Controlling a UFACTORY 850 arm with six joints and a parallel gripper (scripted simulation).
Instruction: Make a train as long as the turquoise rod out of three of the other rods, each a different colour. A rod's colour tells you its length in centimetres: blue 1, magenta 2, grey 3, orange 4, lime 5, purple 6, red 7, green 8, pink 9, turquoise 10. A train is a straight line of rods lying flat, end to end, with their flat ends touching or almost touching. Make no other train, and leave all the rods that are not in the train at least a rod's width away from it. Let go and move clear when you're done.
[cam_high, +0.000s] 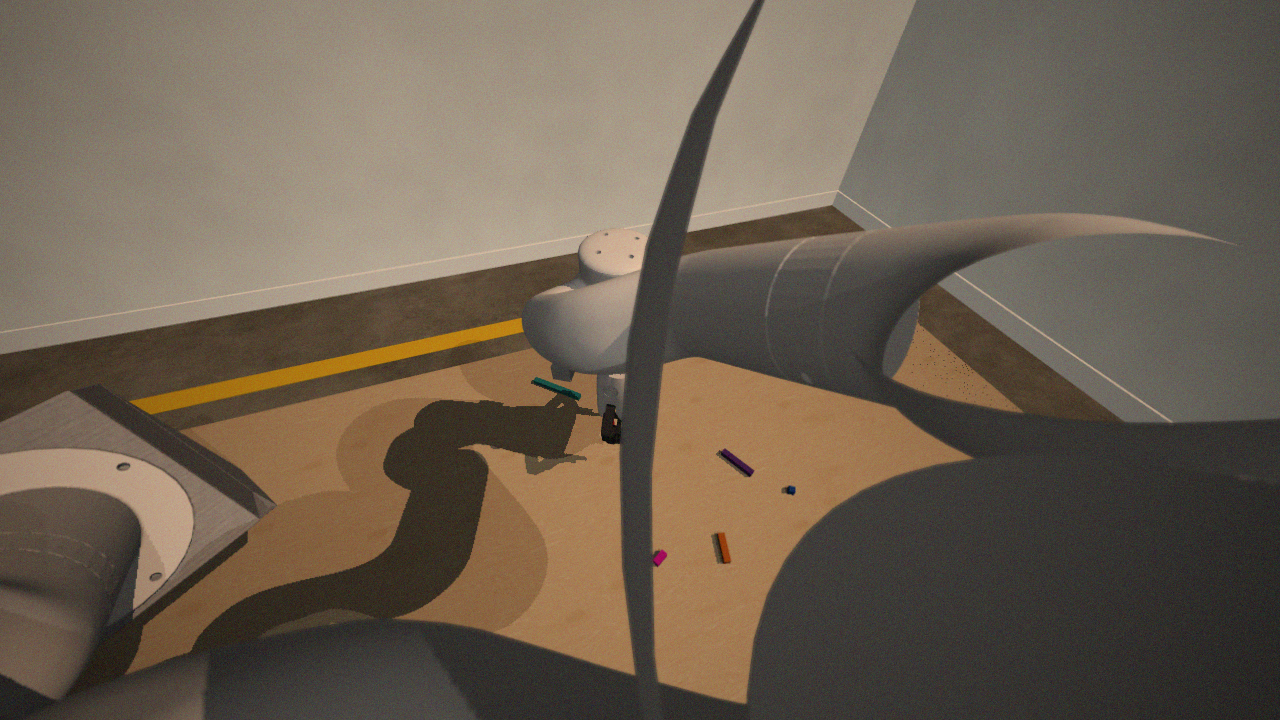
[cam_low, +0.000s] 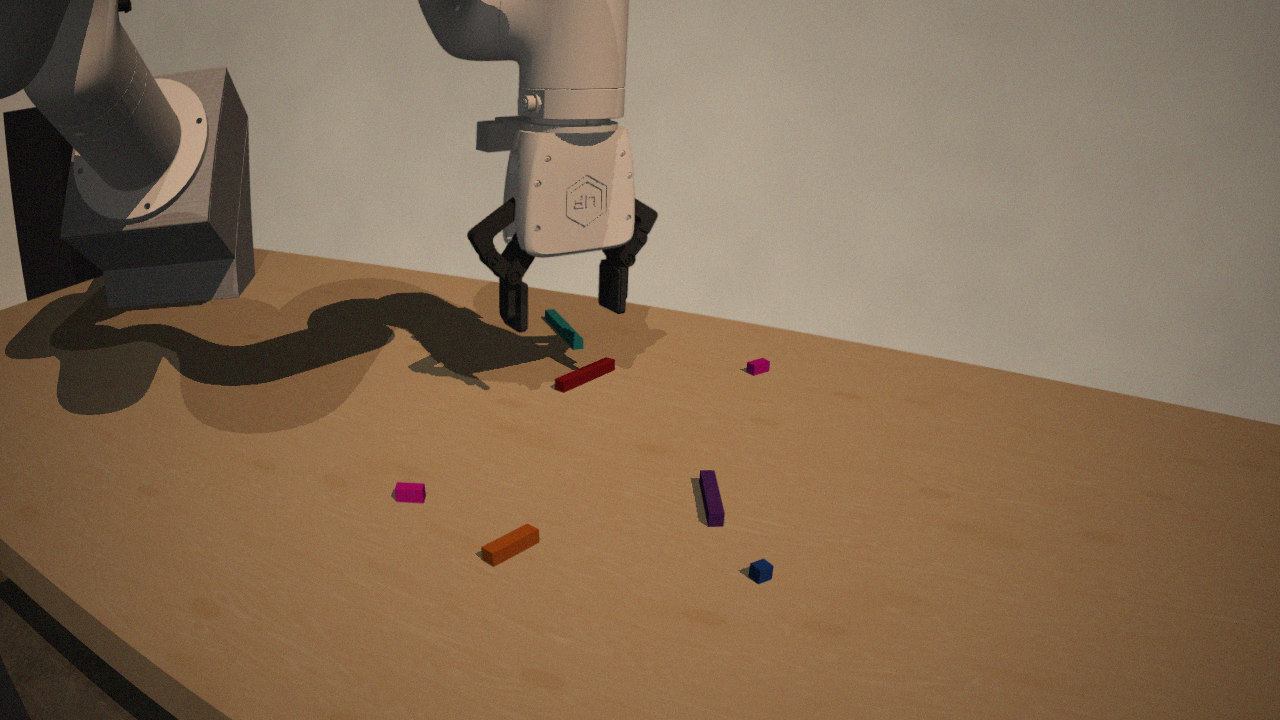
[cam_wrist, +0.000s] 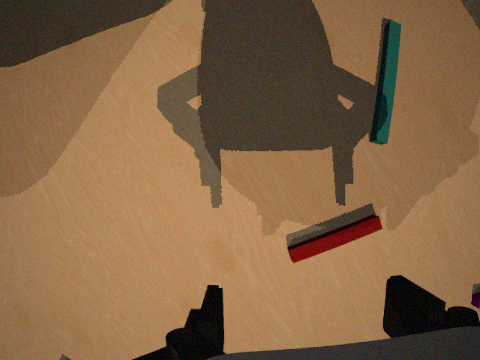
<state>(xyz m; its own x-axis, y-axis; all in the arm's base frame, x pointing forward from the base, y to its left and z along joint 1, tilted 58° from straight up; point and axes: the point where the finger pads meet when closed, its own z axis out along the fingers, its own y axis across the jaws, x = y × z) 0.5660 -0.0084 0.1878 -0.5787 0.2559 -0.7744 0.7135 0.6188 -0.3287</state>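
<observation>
Now: the blue rod 26 cm to the right of my hand, 15 cm ahead of it and 7 cm below it. Round my hand: purple rod: 17 cm to the right, 12 cm ahead, 7 cm below; then red rod: 7 cm below, 4 cm to the left, 1 cm ahead; then turquoise rod: 16 cm to the left, 7 cm below, 3 cm behind.
</observation>
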